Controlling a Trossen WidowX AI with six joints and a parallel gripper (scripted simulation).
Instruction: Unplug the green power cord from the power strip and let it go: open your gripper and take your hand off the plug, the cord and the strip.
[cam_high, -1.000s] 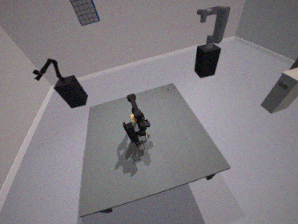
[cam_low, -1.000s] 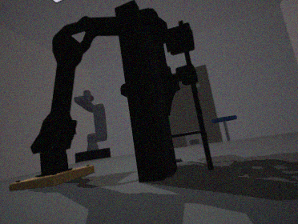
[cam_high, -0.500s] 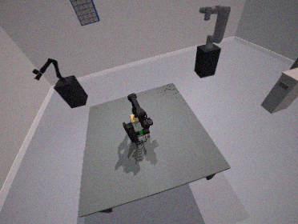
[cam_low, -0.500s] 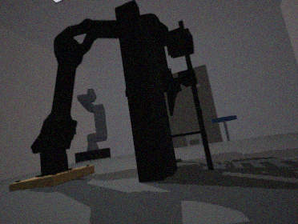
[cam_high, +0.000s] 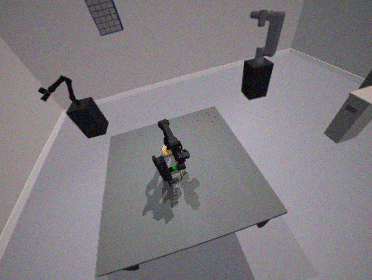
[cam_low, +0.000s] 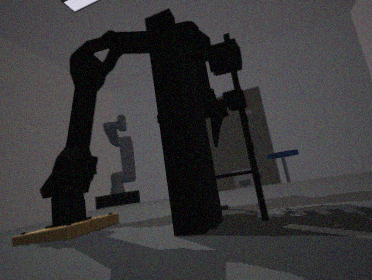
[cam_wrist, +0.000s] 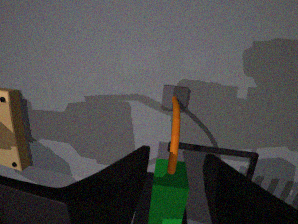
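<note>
Right now the green plug is 7 cm to the right of my gripper tip, 1 cm below it and 1 cm ahead of it.
</note>
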